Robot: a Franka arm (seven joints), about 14 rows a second.
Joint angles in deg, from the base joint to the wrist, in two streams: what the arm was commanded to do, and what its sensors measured. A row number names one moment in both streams.
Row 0, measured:
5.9 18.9 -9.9 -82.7 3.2 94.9 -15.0
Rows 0 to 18, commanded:
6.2 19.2 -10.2 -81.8 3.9 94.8 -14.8
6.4 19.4 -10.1 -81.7 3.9 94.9 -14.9
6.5 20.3 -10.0 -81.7 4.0 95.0 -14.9
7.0 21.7 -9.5 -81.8 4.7 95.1 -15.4
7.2 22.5 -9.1 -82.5 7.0 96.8 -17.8
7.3 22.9 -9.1 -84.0 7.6 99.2 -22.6
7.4 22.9 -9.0 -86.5 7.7 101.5 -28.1
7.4 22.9 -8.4 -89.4 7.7 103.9 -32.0
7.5 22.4 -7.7 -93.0 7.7 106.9 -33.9
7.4 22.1 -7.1 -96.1 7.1 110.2 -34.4
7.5 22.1 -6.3 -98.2 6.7 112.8 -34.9
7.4 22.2 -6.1 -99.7 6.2 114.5 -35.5
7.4 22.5 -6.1 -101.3 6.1 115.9 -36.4
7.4 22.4 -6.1 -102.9 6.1 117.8 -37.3
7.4 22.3 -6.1 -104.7 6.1 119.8 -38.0
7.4 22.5 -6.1 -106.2 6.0 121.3 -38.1
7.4 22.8 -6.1 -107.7 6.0 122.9 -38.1
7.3 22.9 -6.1 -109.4 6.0 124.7 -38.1
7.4 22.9 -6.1 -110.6 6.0 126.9 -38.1
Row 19, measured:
7.1 24.2 -5.9 -106.9 6.5 123.2 -37.2
